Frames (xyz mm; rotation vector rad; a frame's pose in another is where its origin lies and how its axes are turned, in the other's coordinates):
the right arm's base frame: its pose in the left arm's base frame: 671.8 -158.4 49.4 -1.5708 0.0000 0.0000
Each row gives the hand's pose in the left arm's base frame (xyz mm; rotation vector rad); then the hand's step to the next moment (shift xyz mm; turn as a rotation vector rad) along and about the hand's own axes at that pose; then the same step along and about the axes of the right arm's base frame.
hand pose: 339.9 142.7 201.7 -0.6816 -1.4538 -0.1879
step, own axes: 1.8 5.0 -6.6 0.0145 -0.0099 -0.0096
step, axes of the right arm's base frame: 8.4 -0.4 1.0 0.0051 -0.0172 -0.0089
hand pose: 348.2 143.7 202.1 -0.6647 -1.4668 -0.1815
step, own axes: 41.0 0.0 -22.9 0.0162 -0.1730 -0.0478
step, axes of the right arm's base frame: 24.8 -39.9 -0.4 -0.0438 -0.0696 -0.1603
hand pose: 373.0 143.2 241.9 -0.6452 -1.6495 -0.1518
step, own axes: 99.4 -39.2 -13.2 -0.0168 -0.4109 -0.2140
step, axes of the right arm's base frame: -12.3 -106.8 -6.5 -0.0140 -0.1329 -0.4439
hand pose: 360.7 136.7 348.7 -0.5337 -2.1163 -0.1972
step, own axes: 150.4 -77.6 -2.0 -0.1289 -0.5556 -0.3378
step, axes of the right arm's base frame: -106.4 -129.2 -25.1 0.0692 -0.1201 -0.6482
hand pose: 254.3 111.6 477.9 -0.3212 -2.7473 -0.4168
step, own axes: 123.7 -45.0 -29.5 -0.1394 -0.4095 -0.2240
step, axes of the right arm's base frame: -116.6 -60.6 -30.6 0.0842 -0.0499 -0.4772
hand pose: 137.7 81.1 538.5 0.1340 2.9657 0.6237
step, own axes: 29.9 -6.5 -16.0 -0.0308 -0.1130 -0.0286
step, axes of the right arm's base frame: -32.0 -9.3 -9.0 0.0197 0.0171 -0.1177
